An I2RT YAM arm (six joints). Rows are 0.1 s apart.
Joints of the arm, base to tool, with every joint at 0 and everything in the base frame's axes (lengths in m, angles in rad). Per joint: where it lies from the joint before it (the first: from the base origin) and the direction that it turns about. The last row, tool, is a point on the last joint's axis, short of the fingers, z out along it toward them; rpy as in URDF.
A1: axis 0 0 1 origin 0.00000 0.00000 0.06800
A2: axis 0 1 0 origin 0.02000 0.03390 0.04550
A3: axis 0 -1 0 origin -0.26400 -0.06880 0.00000
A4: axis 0 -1 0 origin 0.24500 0.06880 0.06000
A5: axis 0 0 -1 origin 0.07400 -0.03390 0.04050
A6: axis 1 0 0 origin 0.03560 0.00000 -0.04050
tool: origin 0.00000 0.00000 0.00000 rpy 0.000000 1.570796 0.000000
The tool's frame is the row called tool.
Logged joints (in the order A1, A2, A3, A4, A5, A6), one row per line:
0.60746, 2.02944, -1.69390, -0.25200, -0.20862, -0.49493
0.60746, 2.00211, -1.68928, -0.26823, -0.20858, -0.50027
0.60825, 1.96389, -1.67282, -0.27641, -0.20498, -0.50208
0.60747, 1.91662, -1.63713, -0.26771, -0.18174, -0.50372
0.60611, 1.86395, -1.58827, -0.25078, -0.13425, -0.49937
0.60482, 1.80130, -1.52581, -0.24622, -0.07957, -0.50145
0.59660, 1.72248, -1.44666, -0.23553, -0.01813, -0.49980
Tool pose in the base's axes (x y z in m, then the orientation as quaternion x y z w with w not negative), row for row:
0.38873, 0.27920, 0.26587, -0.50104, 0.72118, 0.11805, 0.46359
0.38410, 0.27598, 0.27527, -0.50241, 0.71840, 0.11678, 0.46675
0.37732, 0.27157, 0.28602, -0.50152, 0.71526, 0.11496, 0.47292
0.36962, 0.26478, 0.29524, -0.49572, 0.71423, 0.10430, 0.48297
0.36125, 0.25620, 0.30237, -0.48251, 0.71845, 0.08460, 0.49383
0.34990, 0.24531, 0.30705, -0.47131, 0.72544, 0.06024, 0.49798
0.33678, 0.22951, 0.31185, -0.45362, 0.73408, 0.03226, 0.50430
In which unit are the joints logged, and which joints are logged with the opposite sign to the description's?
The joints are logged in radians. Opposite sign: A3.
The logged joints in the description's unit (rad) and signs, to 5 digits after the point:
0.60746, 2.02944, 1.69390, -0.25200, -0.20862, -0.49493
0.60746, 2.00211, 1.68928, -0.26823, -0.20858, -0.50027
0.60825, 1.96389, 1.67282, -0.27641, -0.20498, -0.50208
0.60747, 1.91662, 1.63713, -0.26771, -0.18174, -0.50372
0.60611, 1.86395, 1.58827, -0.25078, -0.13425, -0.49937
0.60482, 1.80130, 1.52581, -0.24622, -0.07957, -0.50145
0.59660, 1.72248, 1.44666, -0.23553, -0.01813, -0.49980

